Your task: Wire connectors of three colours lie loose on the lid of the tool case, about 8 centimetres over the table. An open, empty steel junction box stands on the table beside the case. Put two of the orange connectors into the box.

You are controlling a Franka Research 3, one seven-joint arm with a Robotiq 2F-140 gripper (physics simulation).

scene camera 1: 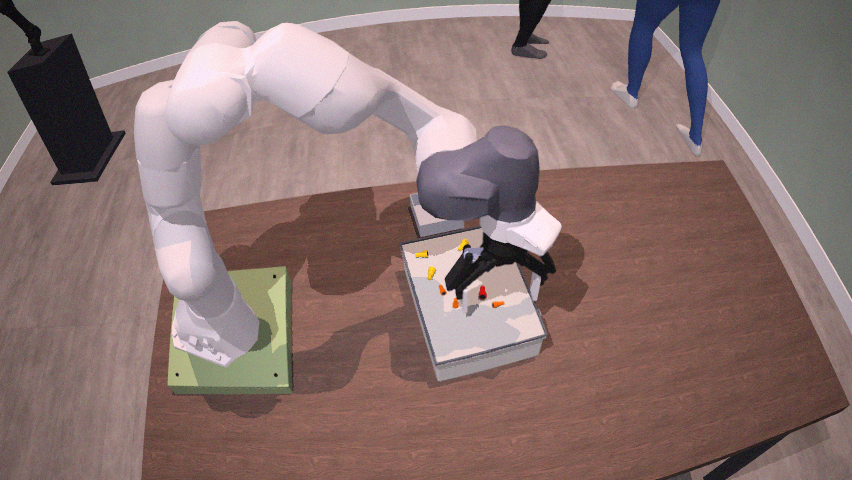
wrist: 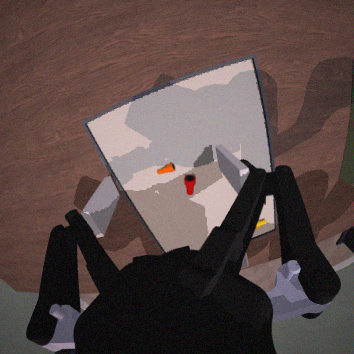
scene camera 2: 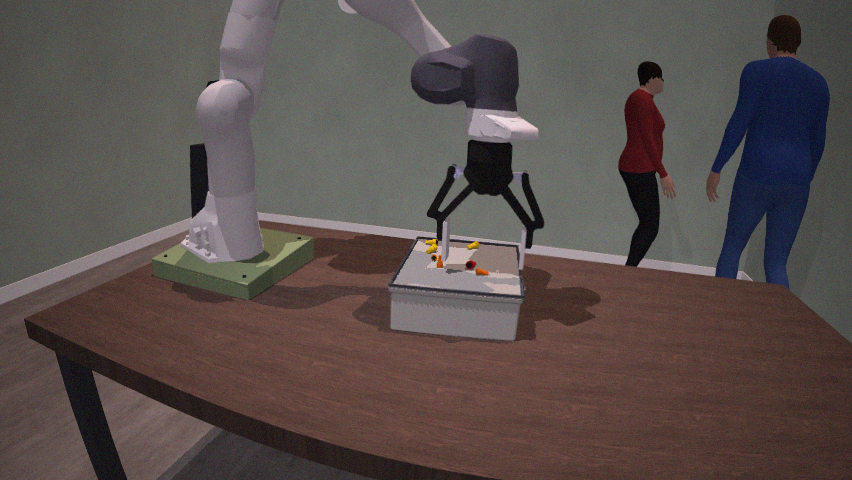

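Note:
My gripper [scene camera 1: 500, 296] [scene camera 2: 483, 262] [wrist: 164, 171] is open and empty, low over the lid [scene camera 1: 471, 339] [scene camera 2: 417, 280] [wrist: 190, 115]. One finger is over the lid, the other beyond its edge in the wrist view. One orange connector [scene camera 1: 497, 304] [scene camera 2: 481, 271] [wrist: 166, 169] lies between the finger lines, beside the red connector [scene camera 1: 482, 292] [scene camera 2: 470, 264] [wrist: 190, 184]. Two other orange connectors, one [scene camera 1: 442, 290] [scene camera 2: 434, 258] lying and one [scene camera 1: 455, 303] [scene camera 2: 440, 261] near the first finger, are hidden in the wrist view. The junction box [scene camera 1: 441, 227] is partly hidden by the arm.
Yellow connectors [scene camera 1: 431, 273] [scene camera 2: 473, 245] [wrist: 260, 223] lie toward the lid's back. The tool case [scene camera 1: 488, 360] [scene camera 2: 453, 313] stands on the wooden table [scene camera 1: 655, 298] [scene camera 2: 298, 357]. The green base plate [scene camera 1: 232, 381] [scene camera 2: 202, 280] is at the left. Two people stand beyond the table.

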